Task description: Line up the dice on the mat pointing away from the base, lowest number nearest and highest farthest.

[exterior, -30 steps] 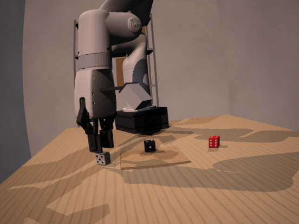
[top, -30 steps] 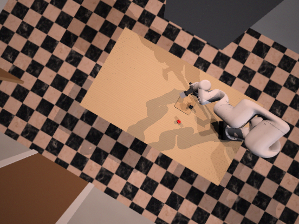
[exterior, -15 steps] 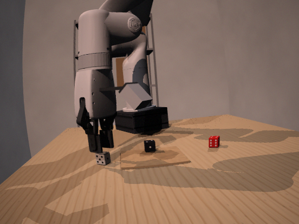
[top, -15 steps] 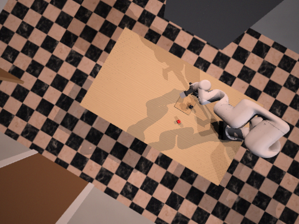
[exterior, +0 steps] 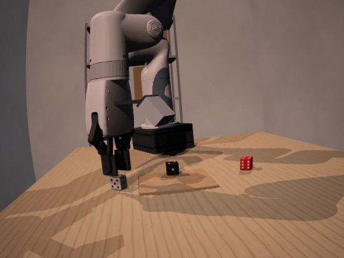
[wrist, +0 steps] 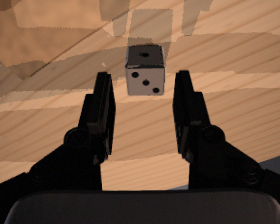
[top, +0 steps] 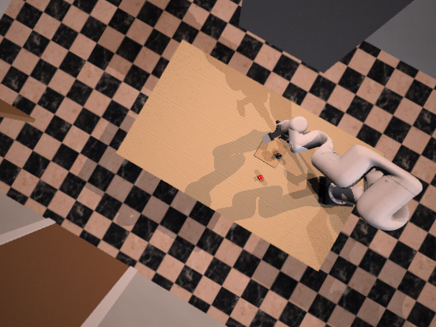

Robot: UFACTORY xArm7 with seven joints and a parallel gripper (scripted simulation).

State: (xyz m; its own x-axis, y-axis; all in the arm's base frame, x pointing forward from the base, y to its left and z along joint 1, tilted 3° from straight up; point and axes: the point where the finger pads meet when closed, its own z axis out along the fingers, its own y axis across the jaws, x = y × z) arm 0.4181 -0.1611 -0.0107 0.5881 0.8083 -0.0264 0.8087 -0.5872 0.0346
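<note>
My hand is 40 mm above the white die. Also, from my hand: thin mat: 110 mm to the left, 50 mm below, 10 mm behind; then red die: 270 mm to the left, 40 mm below, 10 mm behind; then black die: 120 mm to the left, 60 mm behind, 30 mm below.
</note>
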